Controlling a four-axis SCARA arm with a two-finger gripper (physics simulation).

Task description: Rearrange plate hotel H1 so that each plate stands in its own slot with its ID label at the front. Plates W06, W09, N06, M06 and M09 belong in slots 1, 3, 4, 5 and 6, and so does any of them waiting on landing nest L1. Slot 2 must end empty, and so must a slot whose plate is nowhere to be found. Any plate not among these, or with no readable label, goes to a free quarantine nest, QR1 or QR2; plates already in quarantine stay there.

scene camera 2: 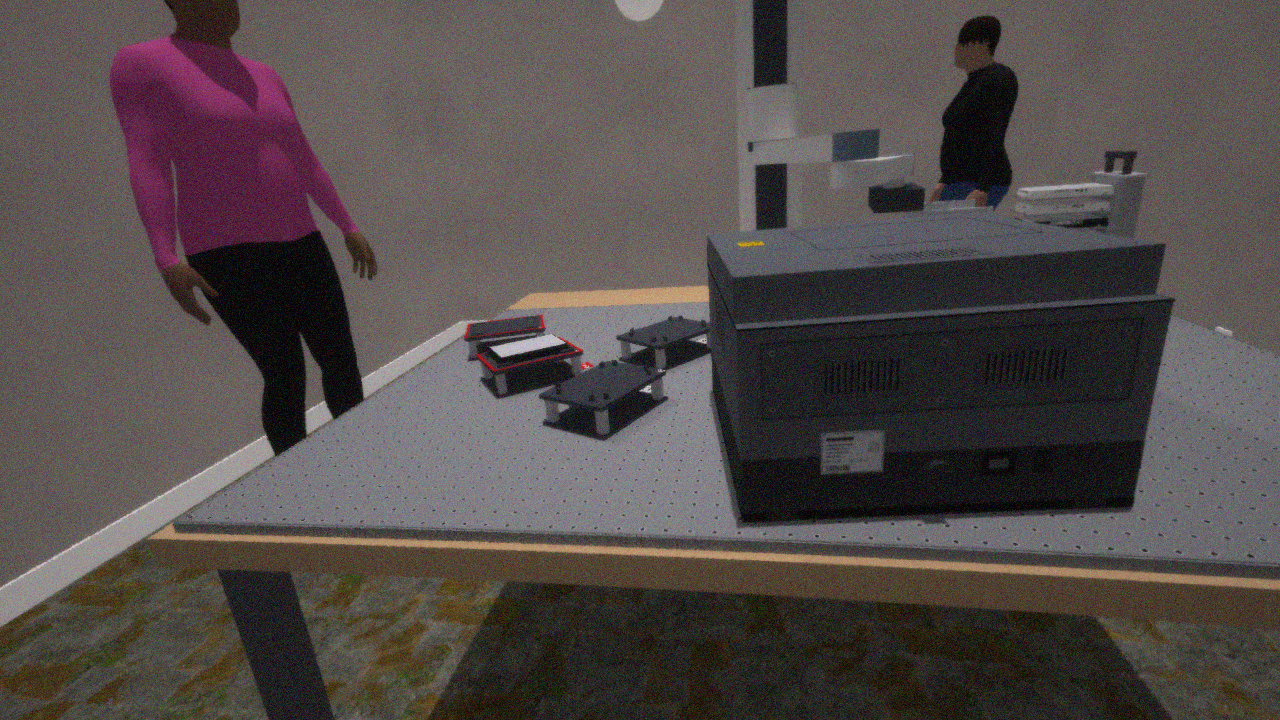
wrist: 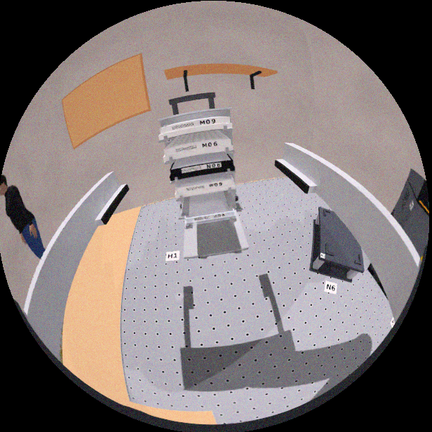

In view: my gripper (scene camera 2: 983, 208), a dark nest N6 (wrist: 340, 240) and a dark nest RG (scene camera 2: 677, 331).
My gripper also shows in the wrist view (wrist: 196, 160).
